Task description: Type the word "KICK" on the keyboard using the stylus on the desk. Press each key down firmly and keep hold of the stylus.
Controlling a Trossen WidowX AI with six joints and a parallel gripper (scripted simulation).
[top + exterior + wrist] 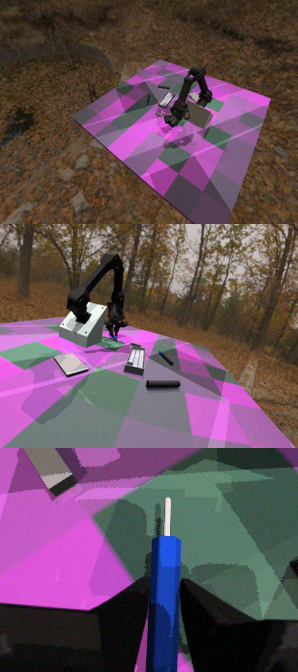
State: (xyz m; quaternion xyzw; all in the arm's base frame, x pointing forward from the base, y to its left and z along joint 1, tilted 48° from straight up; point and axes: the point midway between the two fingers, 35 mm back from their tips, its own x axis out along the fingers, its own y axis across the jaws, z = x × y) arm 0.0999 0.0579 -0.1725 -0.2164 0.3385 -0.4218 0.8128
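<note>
Now: the grey block 13 cm ahead of my gripper tip, 3 cm to the left of it and 1 cm below it. From my gripper tip the other things lie so: flat tile 36 cm to the right, 2 cm ahead, 1 cm below; blue stylus 1 cm to the right, 1 cm ahead; blue pen 31 cm ahead, 1 cm to the right, 1 cm below.
</note>
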